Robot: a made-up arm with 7 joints.
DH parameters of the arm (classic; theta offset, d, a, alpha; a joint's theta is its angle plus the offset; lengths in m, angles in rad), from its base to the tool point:
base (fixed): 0.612 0 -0.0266 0
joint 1: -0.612 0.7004 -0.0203 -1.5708
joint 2: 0 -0.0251 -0.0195 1.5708
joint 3: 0 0.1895 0.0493 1.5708
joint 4: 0 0.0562 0.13 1.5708
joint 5: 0 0.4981 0.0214 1.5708
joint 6: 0 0.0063 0.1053 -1.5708
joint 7: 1.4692 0 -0.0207 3.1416
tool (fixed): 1.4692 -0.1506 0 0
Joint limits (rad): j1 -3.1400..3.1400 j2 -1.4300..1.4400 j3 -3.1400..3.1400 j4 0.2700..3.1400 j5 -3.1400..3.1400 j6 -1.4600..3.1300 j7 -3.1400..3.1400
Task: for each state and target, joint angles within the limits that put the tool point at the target. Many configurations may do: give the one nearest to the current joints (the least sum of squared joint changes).
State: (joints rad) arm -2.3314 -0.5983 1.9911 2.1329 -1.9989 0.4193 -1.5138
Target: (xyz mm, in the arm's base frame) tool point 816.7 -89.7 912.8
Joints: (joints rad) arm -2.6940 -0.9030 2.1434 2.2114 -1.9773 0.5030 -1.5386
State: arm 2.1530 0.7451 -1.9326 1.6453 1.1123 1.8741 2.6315
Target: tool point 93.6 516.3 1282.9
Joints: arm 2.4741 0.7984 -2.1424 2.1719 1.2143 1.6372 2.6054
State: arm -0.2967 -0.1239 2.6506 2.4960 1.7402 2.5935 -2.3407
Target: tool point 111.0 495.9 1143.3
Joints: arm -1.1651 -0.1673 2.0607 1.9626 1.6814 2.1770 -2.3693
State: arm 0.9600 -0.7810 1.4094 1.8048 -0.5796 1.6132 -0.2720
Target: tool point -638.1 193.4 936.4
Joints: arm 0.9343 -0.8476 1.6040 1.7234 -0.5471 1.5385 -0.2604
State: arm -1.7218 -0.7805 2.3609 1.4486 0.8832 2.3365 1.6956
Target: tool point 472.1 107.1 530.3
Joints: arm -1.9948 -0.7941 2.0630 1.3419 0.7845 2.3550 1.7077
